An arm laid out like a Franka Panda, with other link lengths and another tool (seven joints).
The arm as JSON. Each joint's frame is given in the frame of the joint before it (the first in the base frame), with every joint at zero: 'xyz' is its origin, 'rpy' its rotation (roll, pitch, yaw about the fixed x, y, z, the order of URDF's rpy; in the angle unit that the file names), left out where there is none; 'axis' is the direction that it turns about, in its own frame. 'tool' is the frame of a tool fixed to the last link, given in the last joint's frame.
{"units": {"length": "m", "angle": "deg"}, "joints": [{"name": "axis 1", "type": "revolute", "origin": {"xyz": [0.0, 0.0, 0.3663]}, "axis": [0.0, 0.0, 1.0]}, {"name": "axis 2", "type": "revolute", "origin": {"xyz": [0.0, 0.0, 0.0], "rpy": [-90.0, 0.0, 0.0]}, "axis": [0.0, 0.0, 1.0]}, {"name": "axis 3", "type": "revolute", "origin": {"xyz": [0.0, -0.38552, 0.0], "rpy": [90.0, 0.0, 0.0]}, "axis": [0.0, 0.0, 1.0]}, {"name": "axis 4", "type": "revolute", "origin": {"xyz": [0.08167, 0.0, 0.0], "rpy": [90.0, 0.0, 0.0]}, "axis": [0.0, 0.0, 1.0]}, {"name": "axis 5", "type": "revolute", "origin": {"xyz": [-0.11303, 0.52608, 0.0], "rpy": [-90.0, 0.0, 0.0]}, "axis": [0.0, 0.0, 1.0]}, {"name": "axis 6", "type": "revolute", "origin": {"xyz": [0.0, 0.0, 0.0], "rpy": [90.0, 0.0, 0.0]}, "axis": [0.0, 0.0, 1.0]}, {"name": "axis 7", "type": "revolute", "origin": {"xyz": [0.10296, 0.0, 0.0], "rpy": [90.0, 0.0, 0.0]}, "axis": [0.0, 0.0, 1.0]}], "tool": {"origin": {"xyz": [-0.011, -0.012, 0.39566], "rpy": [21.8, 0.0, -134.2]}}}
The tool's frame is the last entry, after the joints.
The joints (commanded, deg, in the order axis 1, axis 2, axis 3, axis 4, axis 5, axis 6, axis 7), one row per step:
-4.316 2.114 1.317 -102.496 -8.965 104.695 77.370
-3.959 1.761 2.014 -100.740 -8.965 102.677 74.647
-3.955 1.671 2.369 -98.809 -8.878 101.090 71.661
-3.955 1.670 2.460 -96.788 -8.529 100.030 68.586
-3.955 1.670 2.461 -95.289 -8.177 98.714 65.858
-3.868 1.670 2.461 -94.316 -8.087 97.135 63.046
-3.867 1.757 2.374 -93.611 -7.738 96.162 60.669
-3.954 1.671 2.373 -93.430 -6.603 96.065 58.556
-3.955 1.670 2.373 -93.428 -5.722 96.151 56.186
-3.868 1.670 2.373 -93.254 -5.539 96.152 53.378
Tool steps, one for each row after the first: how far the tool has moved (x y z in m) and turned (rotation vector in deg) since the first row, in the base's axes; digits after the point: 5 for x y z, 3 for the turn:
-0.00061 0.01303 0.02060 -0.061 0.297 3.440
0.00116 0.01776 0.04053 -0.054 0.291 6.492
0.00614 0.02090 0.06121 0.151 -0.251 9.407
0.00558 0.02291 0.07538 0.416 -0.084 11.869
-0.00016 0.02442 0.08314 0.534 0.902 14.505
-0.00337 0.02554 0.08781 0.910 1.531 16.606
-0.00359 0.03209 0.09013 1.980 1.448 18.513
-0.00351 0.03814 0.08992 2.808 1.491 20.807
-0.00320 0.04063 0.09179 2.918 1.631 23.672

